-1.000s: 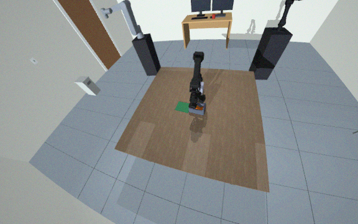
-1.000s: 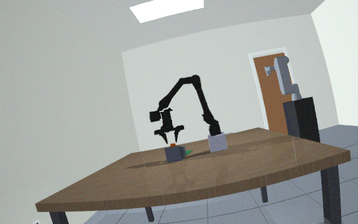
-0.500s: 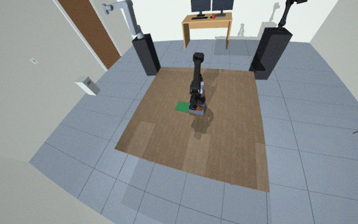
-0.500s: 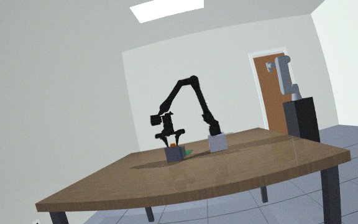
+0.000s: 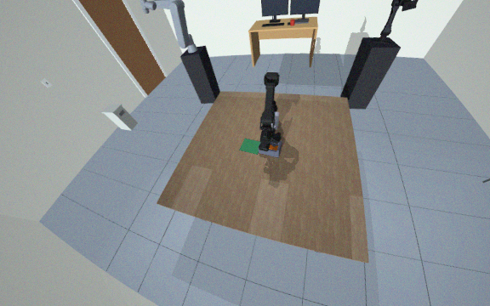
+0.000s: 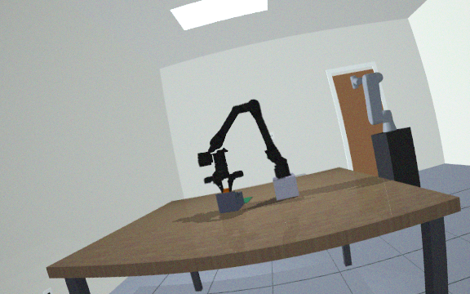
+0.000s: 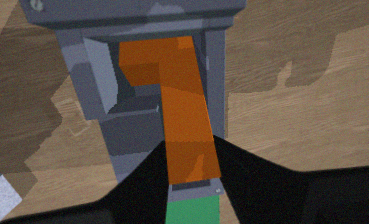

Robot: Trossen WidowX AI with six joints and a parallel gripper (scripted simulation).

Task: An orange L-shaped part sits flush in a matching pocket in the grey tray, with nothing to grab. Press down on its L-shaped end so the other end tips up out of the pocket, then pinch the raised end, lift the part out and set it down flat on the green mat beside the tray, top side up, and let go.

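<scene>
Right now the mat is 50 mm behind my gripper tip, 140 mm to the right of it and 80 mm below it. Also, from my gripper tip: orange L-shaped part: 10 mm behind, 40 mm to the left, 30 mm below.
</scene>
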